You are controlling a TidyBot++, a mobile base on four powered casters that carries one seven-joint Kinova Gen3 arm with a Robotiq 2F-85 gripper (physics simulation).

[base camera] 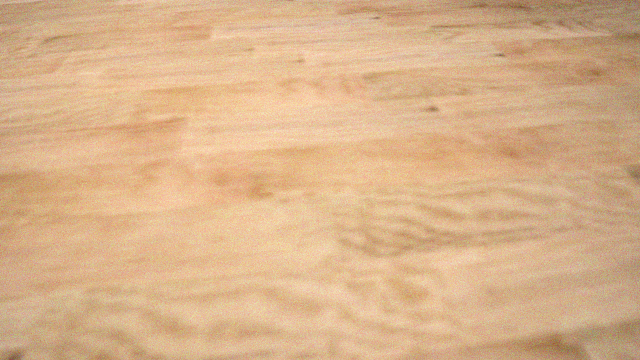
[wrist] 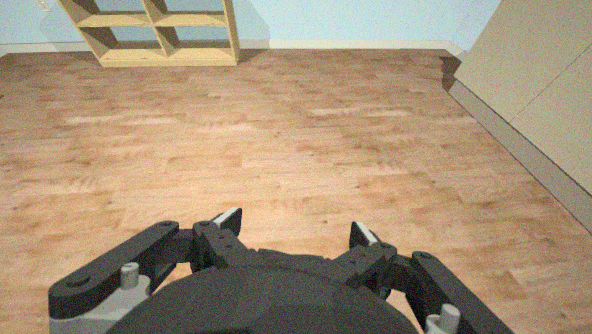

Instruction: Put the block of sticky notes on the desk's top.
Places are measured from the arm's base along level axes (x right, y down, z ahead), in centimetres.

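Where they show: gripper, fingertip midpoint: (wrist: 295, 226).
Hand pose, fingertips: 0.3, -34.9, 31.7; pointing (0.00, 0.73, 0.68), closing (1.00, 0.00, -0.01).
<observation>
After its pixels a point has its place, as x, y, z.
My gripper (wrist: 295, 226) @[0.3, -34.9, 31.7] is open, with a wide gap between its fingertips and no object between them. It is above the wooden floor in the wrist view. The block of sticky notes does not show in either view, and neither does the desk.
A light wooden shelf unit (wrist: 232, 37) @[-74.0, 17.1, 217.7] stands against the blue wall (wrist: 340, 20) @[22.8, 13.3, 274.6] at the upper left of the wrist view. A beige cabinet (wrist: 530, 65) @[123.2, -4.3, 153.3] with a grey base runs along the right side. The wooden floor (base camera: 320, 165) @[-4.7, 39.7, 50.2] (wrist: 300, 145) @[-3.0, 39.7, 114.8] fills the base camera view.
</observation>
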